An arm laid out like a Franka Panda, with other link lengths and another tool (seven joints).
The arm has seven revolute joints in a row. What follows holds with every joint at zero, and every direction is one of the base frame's. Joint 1 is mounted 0.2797 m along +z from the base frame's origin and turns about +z. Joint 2 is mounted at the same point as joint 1 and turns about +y. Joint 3 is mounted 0.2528 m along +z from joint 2 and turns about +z. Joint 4 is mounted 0.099 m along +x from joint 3 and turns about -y. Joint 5 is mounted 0.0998 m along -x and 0.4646 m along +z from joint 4 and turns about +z. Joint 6 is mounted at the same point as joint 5 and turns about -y. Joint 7 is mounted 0.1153 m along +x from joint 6 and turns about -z. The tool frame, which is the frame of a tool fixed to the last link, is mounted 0.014 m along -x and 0.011 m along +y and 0.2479 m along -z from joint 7; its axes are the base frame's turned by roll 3.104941, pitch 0 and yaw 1.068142 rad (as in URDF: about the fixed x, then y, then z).
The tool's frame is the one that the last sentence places.
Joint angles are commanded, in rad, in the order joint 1, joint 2, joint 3, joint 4, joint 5, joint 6, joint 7. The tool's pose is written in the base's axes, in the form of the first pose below.
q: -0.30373, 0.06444, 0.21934, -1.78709, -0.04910, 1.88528, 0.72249
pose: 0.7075 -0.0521 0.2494 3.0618 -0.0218 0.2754
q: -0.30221, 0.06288, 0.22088, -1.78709, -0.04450, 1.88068, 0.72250
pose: 0.7067 -0.0490 0.2500 3.0667 -0.0204 0.2769
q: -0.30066, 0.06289, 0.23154, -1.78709, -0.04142, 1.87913, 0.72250
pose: 0.7069 -0.0397 0.2499 3.0706 -0.0203 0.2882
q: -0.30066, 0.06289, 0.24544, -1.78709, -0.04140, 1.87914, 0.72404
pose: 0.7074 -0.0298 0.2501 3.0714 -0.0209 0.3005
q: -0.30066, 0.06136, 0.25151, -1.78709, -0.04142, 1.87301, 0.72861
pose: 0.7062 -0.0255 0.2505 3.0729 -0.0167 0.3018
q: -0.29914, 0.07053, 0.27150, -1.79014, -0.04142, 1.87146, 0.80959
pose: 0.7065 -0.0100 0.2425 3.0814 -0.0076 0.2422
